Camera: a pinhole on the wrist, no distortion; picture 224 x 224 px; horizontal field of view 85.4 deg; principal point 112.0 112.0 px. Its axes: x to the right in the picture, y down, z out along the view. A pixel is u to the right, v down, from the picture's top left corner.
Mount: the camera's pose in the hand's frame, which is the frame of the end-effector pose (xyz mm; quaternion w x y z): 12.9 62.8 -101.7 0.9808 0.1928 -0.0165 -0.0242
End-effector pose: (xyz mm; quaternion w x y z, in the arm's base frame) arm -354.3 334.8 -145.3 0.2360 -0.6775 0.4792 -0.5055
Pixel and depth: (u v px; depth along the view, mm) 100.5 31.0 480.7
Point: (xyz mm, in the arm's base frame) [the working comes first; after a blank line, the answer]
In the camera's frame: -45.5 -320.8 480.7

14.1 534.1 73.3
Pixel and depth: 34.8 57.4 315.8
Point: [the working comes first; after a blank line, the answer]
In the camera's frame: -200.9 -142.1 315.8

-167.5 572.5 -147.6
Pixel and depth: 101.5 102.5 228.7
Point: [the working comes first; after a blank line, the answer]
In the camera's frame: -19.8 -17.9 228.7

-245.3 349.8 -160.5
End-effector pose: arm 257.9 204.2 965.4 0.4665 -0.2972 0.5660 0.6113
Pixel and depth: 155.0 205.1 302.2
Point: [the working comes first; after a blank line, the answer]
In the camera's frame: 107.1 231.8 302.2

114.2 503.4 975.6
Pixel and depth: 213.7 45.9 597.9
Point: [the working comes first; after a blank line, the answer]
In the camera's frame: 501.0 -325.6 597.9

574.7 607.1 400.7
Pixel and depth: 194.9 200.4 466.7
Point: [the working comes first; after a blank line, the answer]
In the camera's frame: 318.8 339.9 466.7

41.7 746.2 836.5
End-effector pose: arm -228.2 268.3 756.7 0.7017 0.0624 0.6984 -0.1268
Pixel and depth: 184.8 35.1 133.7
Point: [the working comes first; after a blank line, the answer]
In the camera's frame: 80.2 -84.7 133.7

-255.4 195.4 679.3
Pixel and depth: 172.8 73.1 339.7
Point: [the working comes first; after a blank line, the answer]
In the camera's frame: 170.2 -108.9 339.7

-106.9 38.8 611.9
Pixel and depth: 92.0 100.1 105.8
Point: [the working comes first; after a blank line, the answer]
In the camera's frame: -17.4 -10.4 105.8

-232.2 285.0 764.6
